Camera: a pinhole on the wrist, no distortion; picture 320 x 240 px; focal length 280.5 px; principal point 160.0 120.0 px. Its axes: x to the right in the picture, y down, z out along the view. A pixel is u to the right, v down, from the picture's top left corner.
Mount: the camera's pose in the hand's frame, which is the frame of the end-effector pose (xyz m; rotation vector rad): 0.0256 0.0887 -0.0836 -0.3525 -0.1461 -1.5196
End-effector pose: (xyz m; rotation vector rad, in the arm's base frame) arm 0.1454 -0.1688 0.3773 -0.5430 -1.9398 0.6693
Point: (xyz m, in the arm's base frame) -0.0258 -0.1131 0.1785
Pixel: 183.9 37.5
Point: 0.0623 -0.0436 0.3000
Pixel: 169.1 146.4
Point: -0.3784 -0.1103 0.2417
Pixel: 254.5 150.7
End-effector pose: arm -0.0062 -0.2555 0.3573 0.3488 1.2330 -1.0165
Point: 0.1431 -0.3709 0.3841
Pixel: 303.0 76.8
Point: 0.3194 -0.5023 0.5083
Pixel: 256.9 46.5
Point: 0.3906 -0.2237 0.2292
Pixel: 11.0 149.7
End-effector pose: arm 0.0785 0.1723 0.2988 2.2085 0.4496 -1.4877
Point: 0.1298 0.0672 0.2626
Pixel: 201.5 143.9
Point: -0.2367 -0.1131 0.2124
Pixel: 262.6 37.5
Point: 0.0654 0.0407 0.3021
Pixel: 218.0 13.9
